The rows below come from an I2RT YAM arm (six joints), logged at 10 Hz.
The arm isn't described. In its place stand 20 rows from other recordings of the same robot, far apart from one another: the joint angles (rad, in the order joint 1, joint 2, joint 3, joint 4, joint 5, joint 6), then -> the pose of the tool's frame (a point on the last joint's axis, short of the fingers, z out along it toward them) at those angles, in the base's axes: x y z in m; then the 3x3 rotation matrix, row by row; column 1 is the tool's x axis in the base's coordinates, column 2 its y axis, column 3 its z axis.
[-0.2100, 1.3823, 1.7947, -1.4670, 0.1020, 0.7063] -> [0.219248, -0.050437, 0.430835], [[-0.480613, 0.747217, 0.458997], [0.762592, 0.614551, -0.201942], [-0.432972, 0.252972, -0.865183]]
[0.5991, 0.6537, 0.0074, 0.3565, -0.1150, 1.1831] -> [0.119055, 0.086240, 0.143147], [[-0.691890, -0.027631, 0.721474], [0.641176, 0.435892, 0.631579], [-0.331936, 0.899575, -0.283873]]
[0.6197, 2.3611, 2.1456, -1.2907, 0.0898, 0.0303] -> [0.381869, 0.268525, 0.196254], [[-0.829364, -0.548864, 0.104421], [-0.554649, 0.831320, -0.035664], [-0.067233, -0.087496, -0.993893]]
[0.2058, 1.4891, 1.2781, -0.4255, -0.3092, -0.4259] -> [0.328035, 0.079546, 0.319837], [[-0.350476, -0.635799, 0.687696], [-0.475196, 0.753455, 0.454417], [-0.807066, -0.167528, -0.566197]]
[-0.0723, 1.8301, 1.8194, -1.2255, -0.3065, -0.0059] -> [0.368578, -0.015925, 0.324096], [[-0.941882, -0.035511, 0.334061], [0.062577, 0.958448, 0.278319], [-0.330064, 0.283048, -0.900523]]
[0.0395, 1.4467, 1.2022, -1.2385, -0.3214, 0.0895] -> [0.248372, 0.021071, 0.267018], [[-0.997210, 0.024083, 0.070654], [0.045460, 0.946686, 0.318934], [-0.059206, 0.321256, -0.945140]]
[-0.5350, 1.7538, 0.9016, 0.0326, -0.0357, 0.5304] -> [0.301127, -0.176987, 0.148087], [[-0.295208, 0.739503, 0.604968], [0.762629, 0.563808, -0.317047], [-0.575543, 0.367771, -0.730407]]
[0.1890, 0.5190, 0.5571, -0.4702, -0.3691, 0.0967] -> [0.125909, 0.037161, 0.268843], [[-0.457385, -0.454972, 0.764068], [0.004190, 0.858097, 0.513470], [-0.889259, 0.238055, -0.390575]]
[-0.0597, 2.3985, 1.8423, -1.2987, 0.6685, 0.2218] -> [0.423506, -0.047418, 0.115870], [[-0.962580, 0.087293, -0.256553], [0.230477, 0.761677, -0.605581], [0.142547, -0.642050, -0.753294]]
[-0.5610, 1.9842, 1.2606, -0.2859, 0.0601, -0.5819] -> [0.344067, -0.218718, 0.145287], [[-0.905597, 0.072318, 0.417928], [-0.078907, 0.939428, -0.333539], [-0.416734, -0.335029, -0.845037]]
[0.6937, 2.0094, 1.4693, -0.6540, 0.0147, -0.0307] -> [0.318198, 0.263926, 0.176076], [[-0.695142, -0.656807, 0.292203], [-0.617980, 0.753646, 0.223871], [-0.367258, -0.024954, -0.929784]]
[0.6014, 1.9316, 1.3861, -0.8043, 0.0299, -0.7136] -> [0.312109, 0.212877, 0.177760], [[-0.241558, -0.950060, 0.197576], [-0.959245, 0.264547, 0.099318], [-0.146626, -0.165532, -0.975243]]
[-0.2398, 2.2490, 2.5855, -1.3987, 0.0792, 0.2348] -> [0.436839, -0.109708, 0.360978], [[-0.761366, 0.464052, 0.452744], [0.424909, 0.884609, -0.192146], [-0.489667, 0.046081, -0.870691]]
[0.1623, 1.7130, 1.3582, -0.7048, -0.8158, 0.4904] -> [0.347267, 0.083134, 0.260169], [[-0.977012, -0.002479, 0.213170], [0.167077, 0.612166, 0.772877], [-0.132411, 0.790726, -0.597679]]
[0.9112, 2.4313, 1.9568, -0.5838, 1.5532, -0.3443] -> [0.335811, 0.374965, 0.162038], [[-0.599441, 0.089453, 0.795405], [-0.782707, 0.142383, -0.605885], [-0.167450, -0.985761, -0.015335]]
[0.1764, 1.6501, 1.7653, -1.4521, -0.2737, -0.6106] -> [0.296105, 0.062556, 0.359109], [[-0.652394, -0.738047, 0.172246], [-0.677010, 0.669682, 0.305260], [-0.340646, 0.082537, -0.936562]]
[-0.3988, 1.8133, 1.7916, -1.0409, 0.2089, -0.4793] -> [0.349704, -0.155369, 0.329374], [[-0.932417, 0.048318, 0.358139], [-0.096647, 0.921584, -0.375956], [-0.348220, -0.385161, -0.854631]]
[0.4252, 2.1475, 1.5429, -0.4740, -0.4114, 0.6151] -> [0.404070, 0.198601, 0.150929], [[-0.973184, 0.013878, 0.229608], [0.139910, 0.828026, 0.542954], [-0.182586, 0.560518, -0.807763]]
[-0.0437, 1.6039, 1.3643, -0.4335, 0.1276, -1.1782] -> [0.365898, -0.020534, 0.309356], [[-0.370158, -0.520824, 0.769237], [-0.901097, 0.402615, -0.161013], [-0.225847, -0.752757, -0.618345]]
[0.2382, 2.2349, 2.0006, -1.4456, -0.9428, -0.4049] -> [0.405831, 0.128185, 0.228522], [[-0.866999, -0.429246, -0.253103], [-0.448682, 0.451484, 0.771263], [-0.216790, 0.782247, -0.584031]]
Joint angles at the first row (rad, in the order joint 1, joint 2, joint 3, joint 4, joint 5, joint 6):
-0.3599, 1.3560, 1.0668, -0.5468, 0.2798, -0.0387
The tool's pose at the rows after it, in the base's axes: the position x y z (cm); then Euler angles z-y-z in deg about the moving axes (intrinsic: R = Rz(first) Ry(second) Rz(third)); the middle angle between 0 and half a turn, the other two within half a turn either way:
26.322 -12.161 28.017 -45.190 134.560 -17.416
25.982 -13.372 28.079 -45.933 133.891 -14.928
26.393 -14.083 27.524 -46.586 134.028 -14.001
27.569 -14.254 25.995 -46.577 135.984 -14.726
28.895 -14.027 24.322 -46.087 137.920 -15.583
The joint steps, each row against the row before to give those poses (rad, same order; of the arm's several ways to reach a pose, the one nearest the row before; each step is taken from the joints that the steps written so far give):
-0.0397, 0.0000, 0.0000, 0.0194, -0.0061, 0.0149
-0.0450, 0.0030, 0.0000, 0.0210, -0.0191, 0.0163
-0.0160, 0.0290, 0.0015, 0.0259, -0.0038, 0.0134
0.0118, 0.0603, 0.0004, 0.0237, -0.0007, 0.0046
0.0244, 0.0629, 0.0000, 0.0263, 0.0011, 0.0057

